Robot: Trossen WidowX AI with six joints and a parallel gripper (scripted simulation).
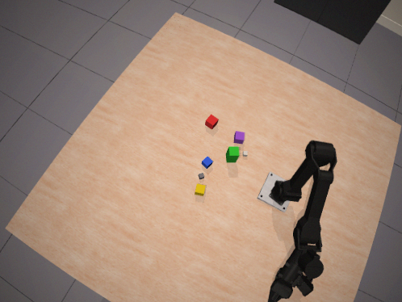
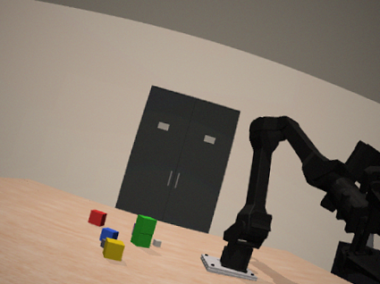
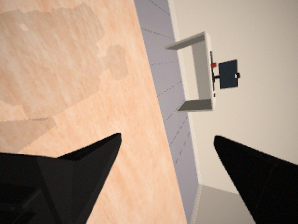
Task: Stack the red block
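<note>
The red block is 570 mm ahead of my gripper tip, 450 mm to the right of it and 130 mm below it. The rest, counted from my gripper tip: blue block: 470 mm ahead, 290 mm to the right, 130 mm below; small grey cube: 450 mm ahead, 240 mm to the right, 140 mm below; yellow block: 420 mm ahead, 190 mm to the right, 130 mm below.
</note>
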